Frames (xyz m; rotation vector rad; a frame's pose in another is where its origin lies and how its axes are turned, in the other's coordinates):
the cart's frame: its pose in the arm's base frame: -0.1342 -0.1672 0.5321 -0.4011 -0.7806 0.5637
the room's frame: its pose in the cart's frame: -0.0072 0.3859 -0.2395 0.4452 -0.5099 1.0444
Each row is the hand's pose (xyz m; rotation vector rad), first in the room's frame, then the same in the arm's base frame.
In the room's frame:
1: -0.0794 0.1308 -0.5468 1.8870 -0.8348 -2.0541
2: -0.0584 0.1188 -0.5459 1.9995 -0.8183 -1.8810
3: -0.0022 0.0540 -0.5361 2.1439 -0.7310 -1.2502
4: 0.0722 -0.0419 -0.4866 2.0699 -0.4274 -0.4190
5: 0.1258 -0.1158 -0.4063 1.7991 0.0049 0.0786
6: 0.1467 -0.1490 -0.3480 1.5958 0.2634 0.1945
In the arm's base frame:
1: 0.1386 0.2530 -0.3319 1.8835 0.5617 -0.0490
2: 0.1378 0.2732 -0.3185 1.9080 0.6472 0.0965
3: 0.1560 0.3300 -0.2562 1.8764 0.7986 0.6811
4: 0.1685 0.3906 -0.1406 1.5078 0.9391 1.5068
5: 0.1579 0.4149 -0.0220 0.8668 0.9749 1.9879
6: 0.1430 0.4130 0.0467 0.4752 0.9319 2.0657

